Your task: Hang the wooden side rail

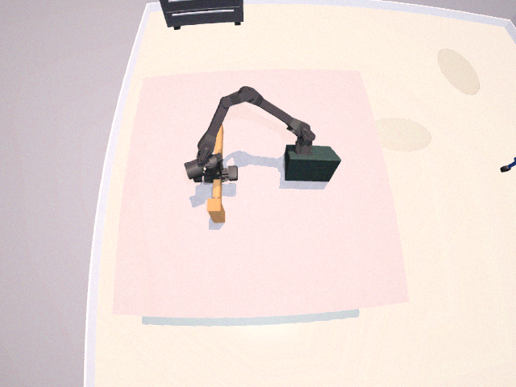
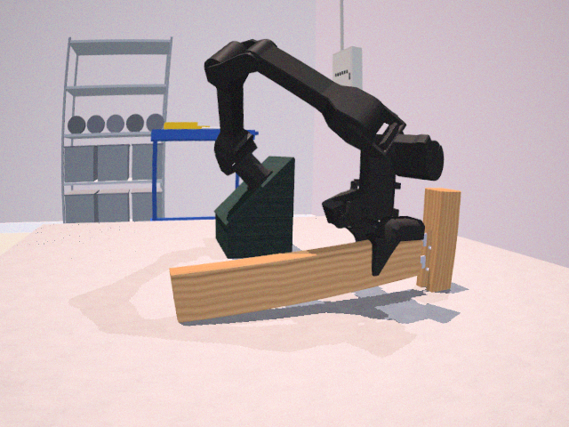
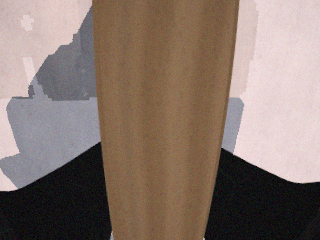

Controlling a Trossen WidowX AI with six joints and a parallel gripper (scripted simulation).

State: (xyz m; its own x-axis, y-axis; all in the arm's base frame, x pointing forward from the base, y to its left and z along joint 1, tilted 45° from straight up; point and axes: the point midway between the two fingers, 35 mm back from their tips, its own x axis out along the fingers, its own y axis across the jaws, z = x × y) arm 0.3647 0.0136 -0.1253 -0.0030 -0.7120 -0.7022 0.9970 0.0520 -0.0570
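Now: gripper tip 10 mm past the headboard post, 150 mm to the right of it and 40 mm below it.
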